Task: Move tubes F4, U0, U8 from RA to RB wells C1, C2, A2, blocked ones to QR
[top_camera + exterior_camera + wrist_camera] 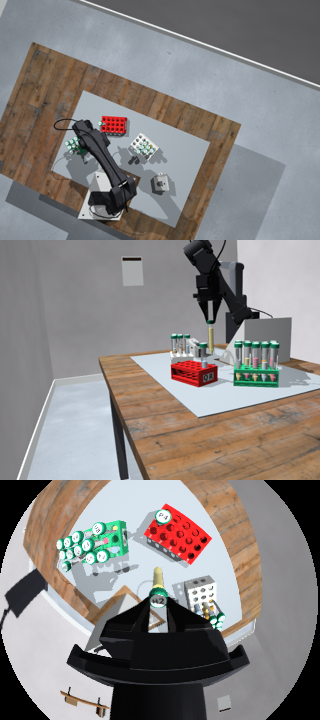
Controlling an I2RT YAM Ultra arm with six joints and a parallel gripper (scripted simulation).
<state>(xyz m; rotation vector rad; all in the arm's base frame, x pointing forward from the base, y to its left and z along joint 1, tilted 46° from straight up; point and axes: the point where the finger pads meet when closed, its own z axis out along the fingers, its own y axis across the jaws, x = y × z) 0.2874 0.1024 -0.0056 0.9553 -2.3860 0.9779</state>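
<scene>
Now: hand 6 cm above the tube with yellow filling and 1 cm short of it. The rest, counted from my hand: red rack QR: 16 cm below, 9 cm ahead, 3 cm to the left; then tube: 12 cm below, 8 cm ahead, 7 cm to the left; then white rack RB: 17 cm to the right, 16 cm below, 2 cm ahead.
</scene>
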